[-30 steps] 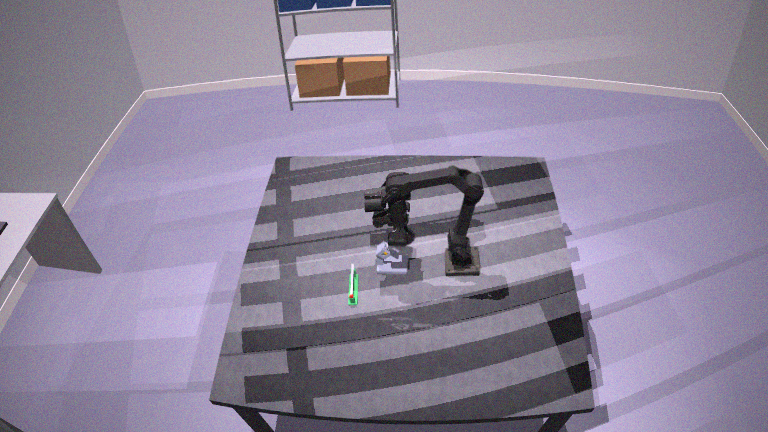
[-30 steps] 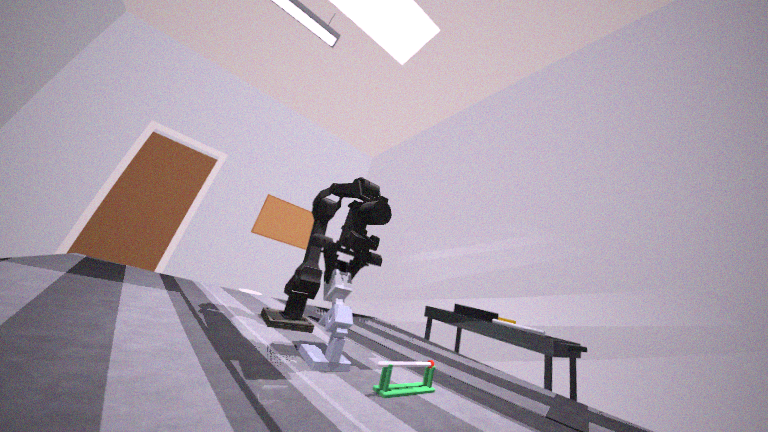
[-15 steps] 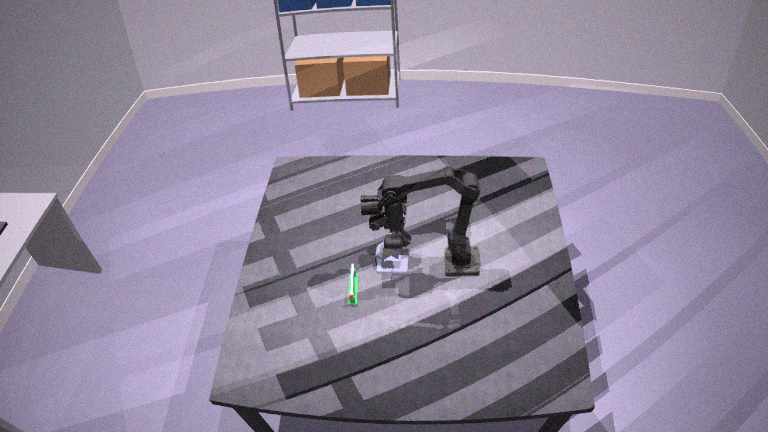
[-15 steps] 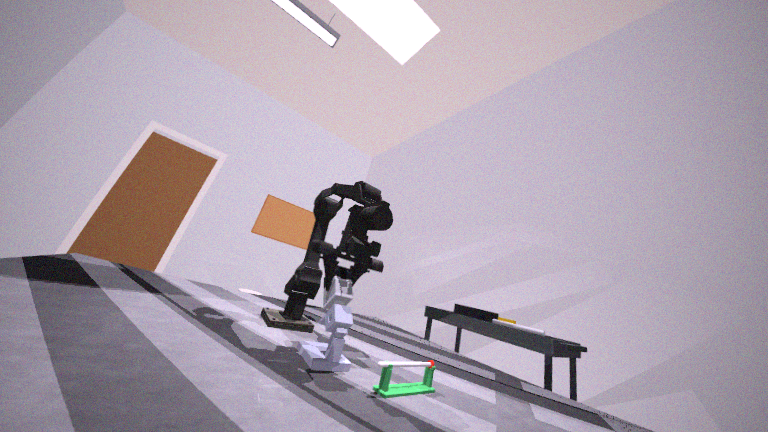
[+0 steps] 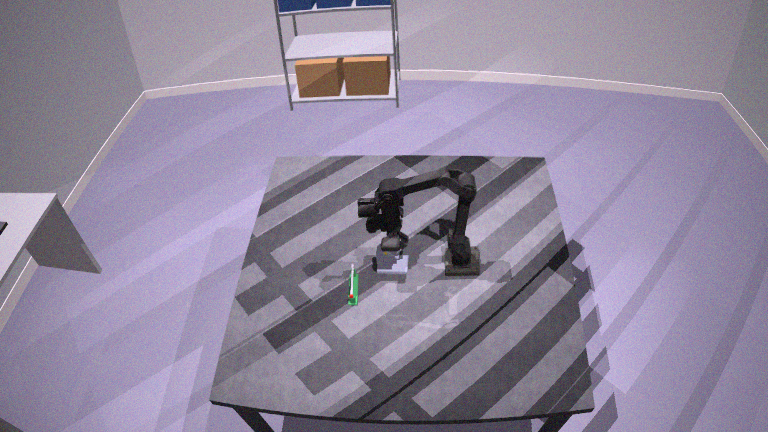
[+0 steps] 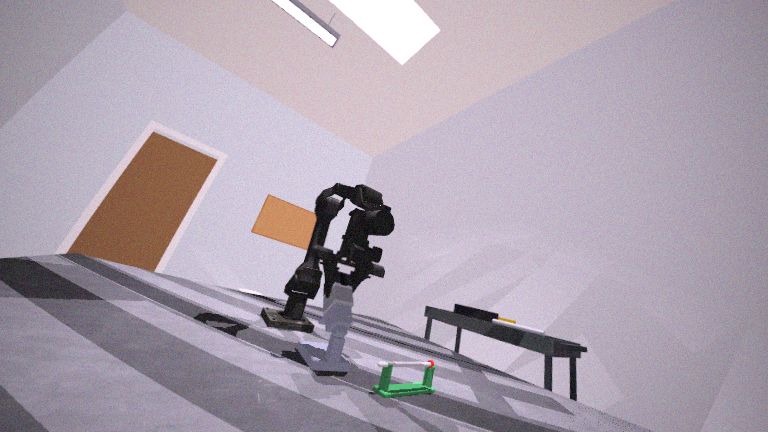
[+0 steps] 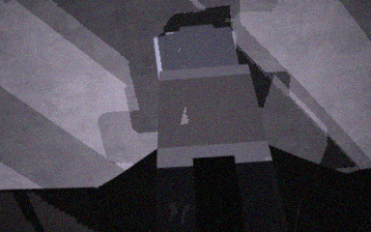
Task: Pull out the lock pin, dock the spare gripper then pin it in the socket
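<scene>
Now: gripper tip 10 mm short of the spare gripper. From my gripper tip the other things lie so: green cradle: 150 mm ahead, 110 mm to the left, 90 mm below; mount: 30 mm ahead, 60 mm below.
</scene>
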